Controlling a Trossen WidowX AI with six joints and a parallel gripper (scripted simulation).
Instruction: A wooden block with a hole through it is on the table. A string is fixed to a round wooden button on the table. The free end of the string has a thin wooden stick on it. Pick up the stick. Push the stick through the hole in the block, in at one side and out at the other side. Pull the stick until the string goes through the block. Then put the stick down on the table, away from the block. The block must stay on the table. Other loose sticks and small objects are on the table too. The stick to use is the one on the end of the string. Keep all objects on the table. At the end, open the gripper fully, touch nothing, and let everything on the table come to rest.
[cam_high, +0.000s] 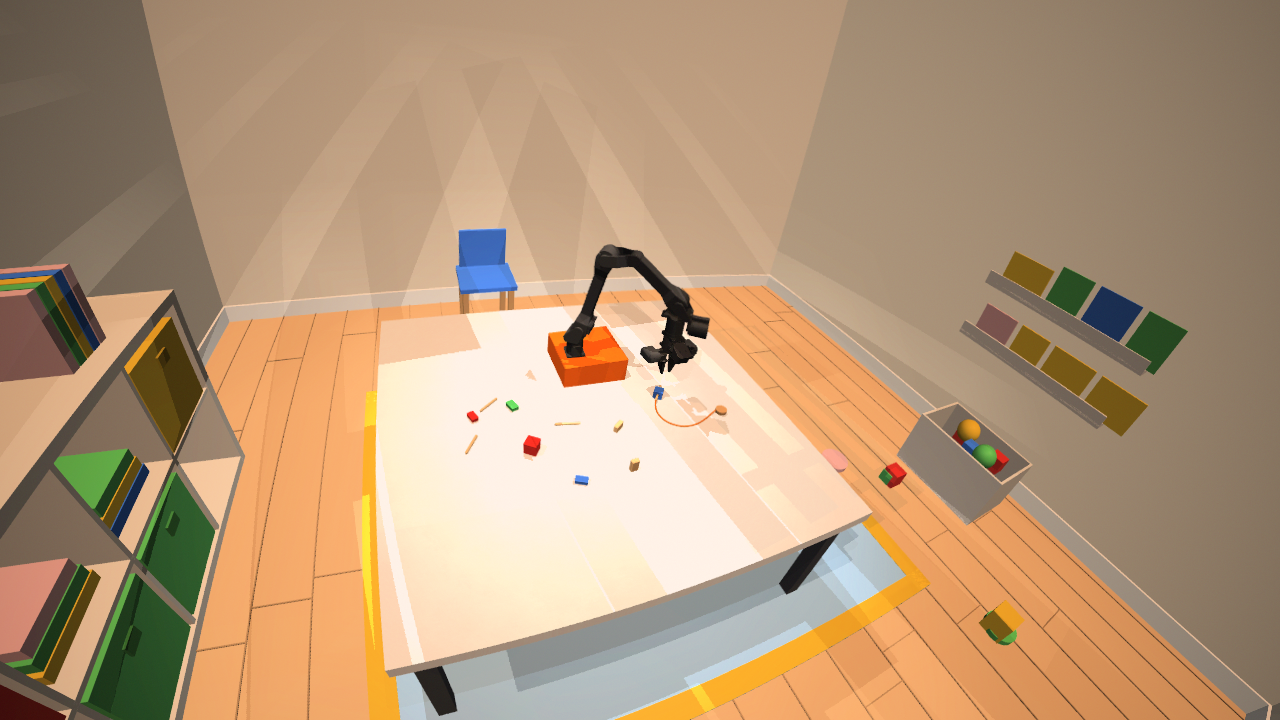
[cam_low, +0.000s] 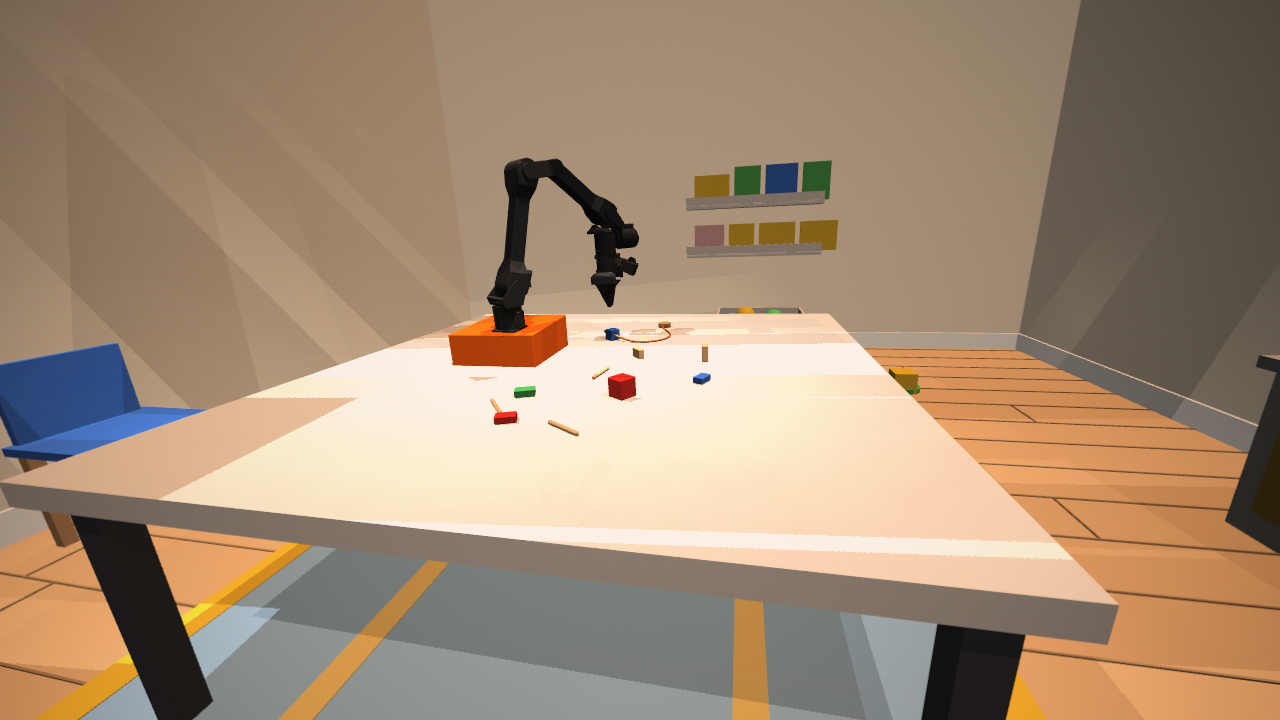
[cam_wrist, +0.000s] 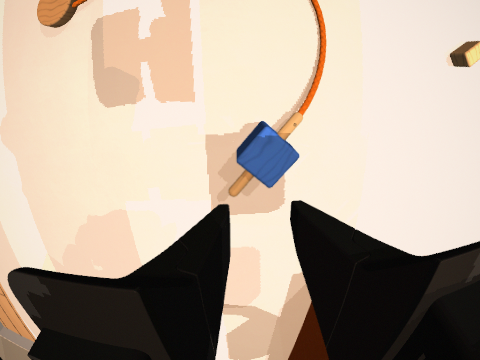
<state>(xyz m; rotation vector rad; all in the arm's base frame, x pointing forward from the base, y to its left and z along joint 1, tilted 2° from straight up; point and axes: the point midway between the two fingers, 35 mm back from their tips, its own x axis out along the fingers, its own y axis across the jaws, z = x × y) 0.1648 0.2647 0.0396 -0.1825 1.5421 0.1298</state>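
Right now the blue cube is 1 cm ahead of my gripper tip, 1 cm to the right of it and 8 cm below it. From my gripper tip the other things lie so: thin wooden stick: 2 cm ahead, 2 cm to the right, 8 cm below; round wooden button: 11 cm ahead, 18 cm to the left, 9 cm below; flat blue piece: 32 cm ahead, 34 cm to the right, 9 cm below.
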